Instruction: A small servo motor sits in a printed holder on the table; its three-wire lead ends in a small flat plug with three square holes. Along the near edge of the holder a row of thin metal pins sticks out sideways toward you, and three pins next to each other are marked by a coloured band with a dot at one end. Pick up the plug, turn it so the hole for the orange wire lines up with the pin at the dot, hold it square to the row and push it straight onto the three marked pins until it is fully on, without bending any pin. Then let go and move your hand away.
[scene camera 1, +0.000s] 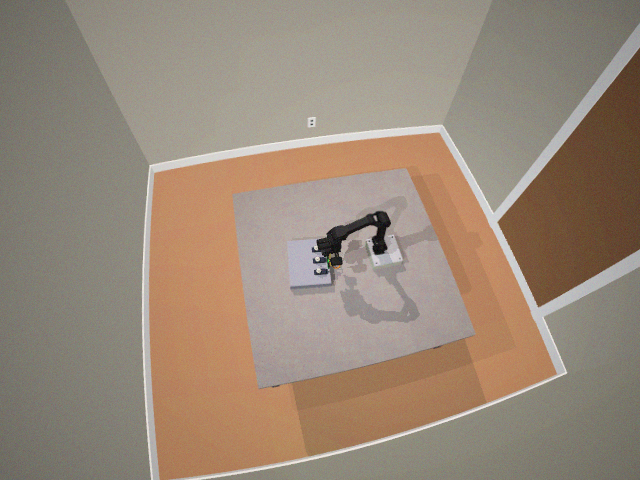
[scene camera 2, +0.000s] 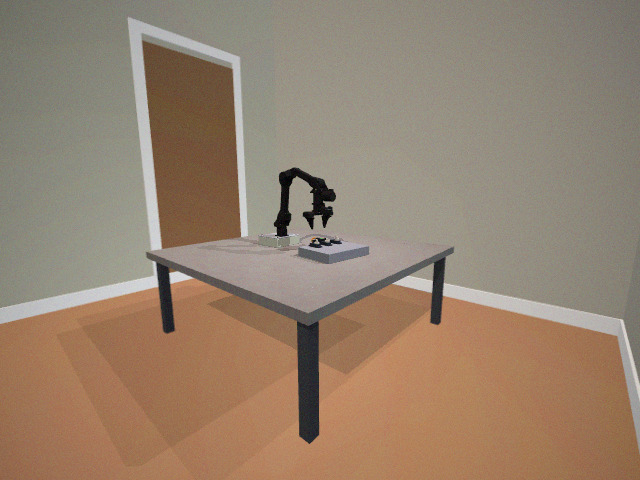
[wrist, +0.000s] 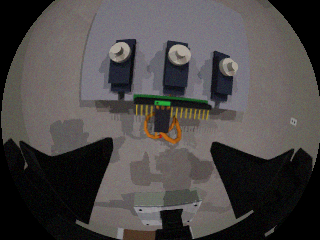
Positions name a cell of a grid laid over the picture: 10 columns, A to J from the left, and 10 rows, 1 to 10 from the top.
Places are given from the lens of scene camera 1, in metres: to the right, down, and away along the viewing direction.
grey printed holder (scene camera 1: E6): -0.12, 0.10, 2.01
